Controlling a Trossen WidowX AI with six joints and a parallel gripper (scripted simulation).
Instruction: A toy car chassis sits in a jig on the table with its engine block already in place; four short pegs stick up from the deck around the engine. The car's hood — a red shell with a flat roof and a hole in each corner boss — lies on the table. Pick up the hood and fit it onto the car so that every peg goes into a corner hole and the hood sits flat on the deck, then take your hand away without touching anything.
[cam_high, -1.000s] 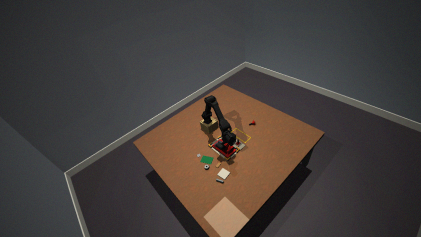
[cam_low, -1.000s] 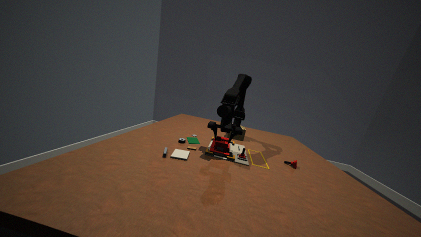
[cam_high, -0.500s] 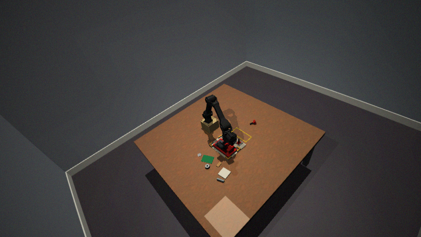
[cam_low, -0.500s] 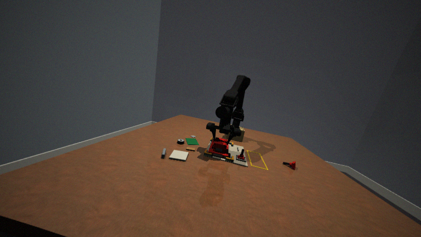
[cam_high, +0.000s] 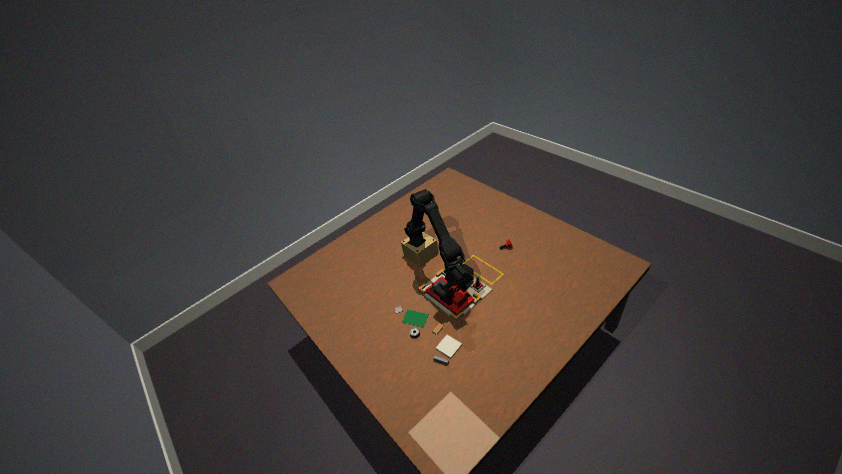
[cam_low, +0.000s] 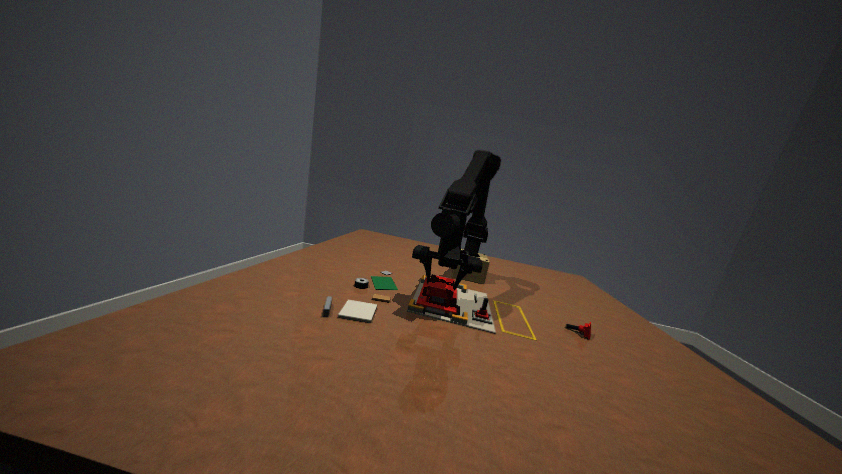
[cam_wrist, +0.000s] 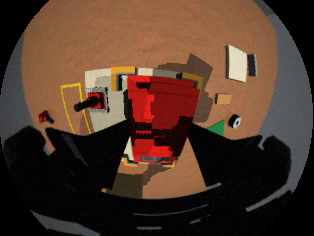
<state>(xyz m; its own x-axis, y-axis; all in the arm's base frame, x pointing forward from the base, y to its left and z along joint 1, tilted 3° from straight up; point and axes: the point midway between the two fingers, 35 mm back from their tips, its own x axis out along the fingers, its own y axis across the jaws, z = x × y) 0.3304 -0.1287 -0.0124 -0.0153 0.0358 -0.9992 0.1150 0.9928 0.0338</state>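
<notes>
Right now my gripper tip is 30 mm above the grey engine block. From my gripper tip the other things lie so: red hood right at my gripper tip; then green board 90 mm behind, 170 mm to the right, 60 mm below; then white plate 110 mm ahead, 200 mm to the right, 50 mm below.
</notes>
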